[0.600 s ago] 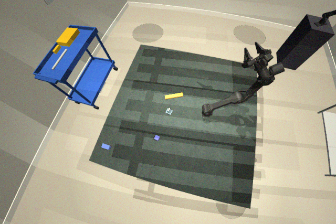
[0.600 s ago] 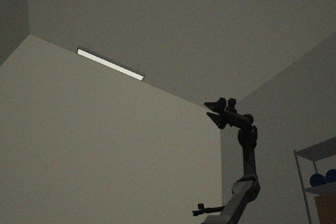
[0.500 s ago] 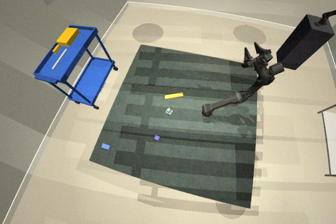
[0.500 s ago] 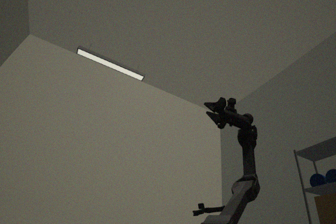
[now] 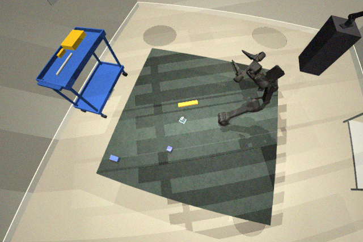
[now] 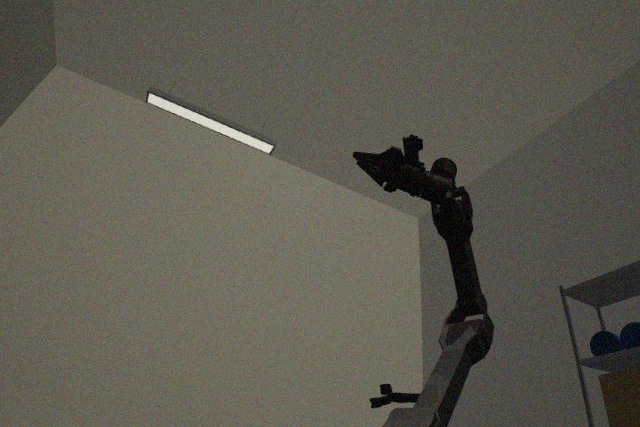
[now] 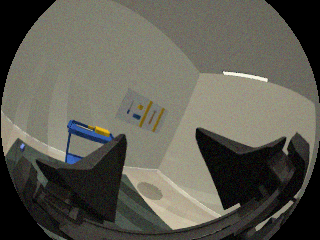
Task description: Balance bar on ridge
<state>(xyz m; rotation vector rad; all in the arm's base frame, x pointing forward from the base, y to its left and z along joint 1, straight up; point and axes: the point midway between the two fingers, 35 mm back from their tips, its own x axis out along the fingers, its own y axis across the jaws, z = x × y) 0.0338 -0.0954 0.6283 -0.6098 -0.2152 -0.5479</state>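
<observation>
Right now my gripper tip is 630 mm above the bar, 250 mm short of it and 20 mm to the right of it.
</observation>
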